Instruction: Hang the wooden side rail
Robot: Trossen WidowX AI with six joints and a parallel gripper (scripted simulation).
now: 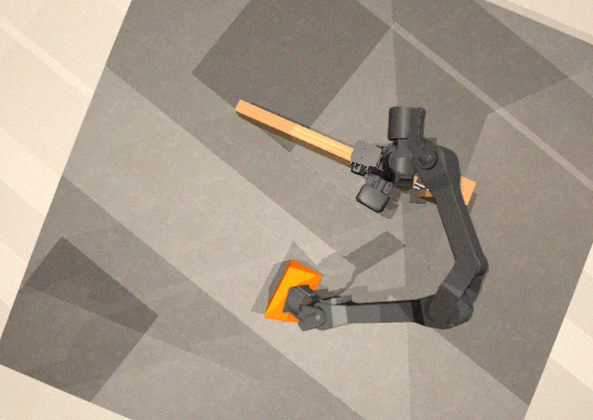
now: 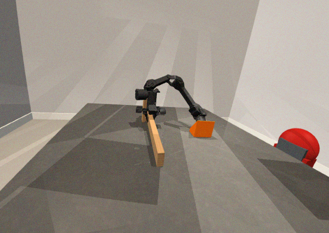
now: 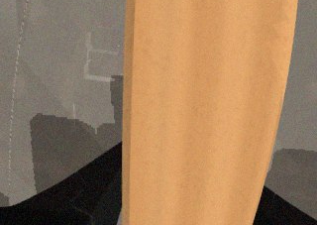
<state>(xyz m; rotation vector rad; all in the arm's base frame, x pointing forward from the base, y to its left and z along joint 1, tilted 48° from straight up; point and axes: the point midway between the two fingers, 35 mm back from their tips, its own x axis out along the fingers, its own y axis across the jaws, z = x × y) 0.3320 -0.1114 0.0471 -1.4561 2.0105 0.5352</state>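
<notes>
The wooden headboard post is 14 cm to the right of my gripper tip and 4 cm above it.
</notes>
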